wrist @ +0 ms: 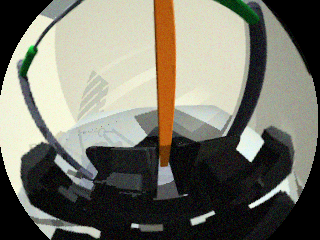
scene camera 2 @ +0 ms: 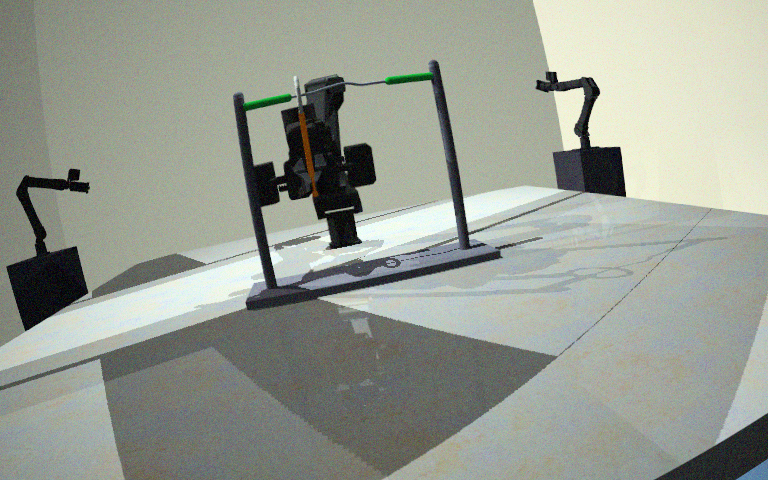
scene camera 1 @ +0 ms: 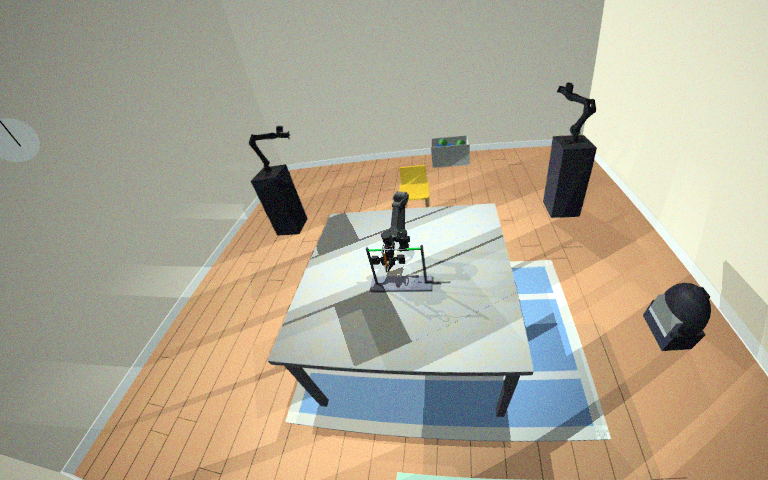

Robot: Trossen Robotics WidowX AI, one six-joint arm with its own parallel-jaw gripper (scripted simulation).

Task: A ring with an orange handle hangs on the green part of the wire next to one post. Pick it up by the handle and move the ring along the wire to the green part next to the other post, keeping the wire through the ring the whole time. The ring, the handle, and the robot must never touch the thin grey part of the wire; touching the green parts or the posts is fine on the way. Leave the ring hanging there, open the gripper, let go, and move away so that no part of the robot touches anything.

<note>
My gripper holds a ring.
My gripper shows as well in the wrist view.
</note>
